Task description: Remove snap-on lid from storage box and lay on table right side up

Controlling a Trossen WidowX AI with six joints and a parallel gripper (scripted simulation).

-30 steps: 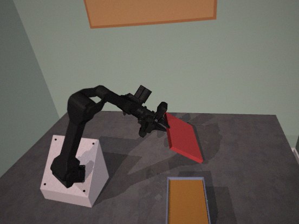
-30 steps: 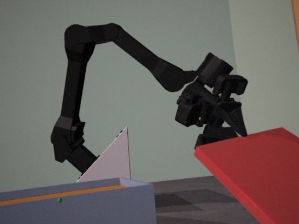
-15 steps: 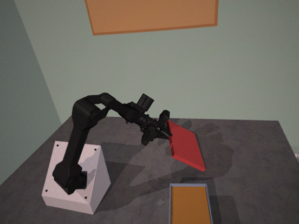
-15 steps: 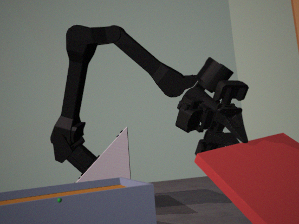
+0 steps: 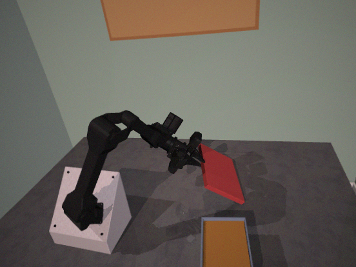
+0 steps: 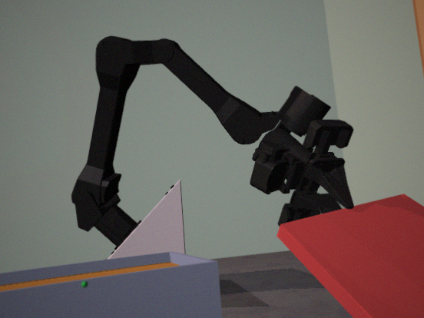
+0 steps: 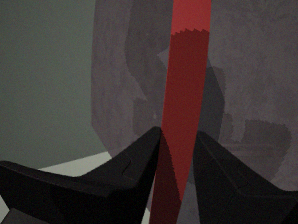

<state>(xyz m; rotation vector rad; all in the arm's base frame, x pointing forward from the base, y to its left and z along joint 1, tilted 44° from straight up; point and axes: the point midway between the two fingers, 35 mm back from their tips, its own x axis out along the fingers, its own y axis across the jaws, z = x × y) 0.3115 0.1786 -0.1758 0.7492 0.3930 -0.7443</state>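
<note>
Now: gripper tip 60 mm short of the red lid, 20 mm to the right of it and 50 mm above it. The rest, counted from my gripper tip: storage box (90 mm ahead, 330 mm to the right, 70 mm below).
</note>
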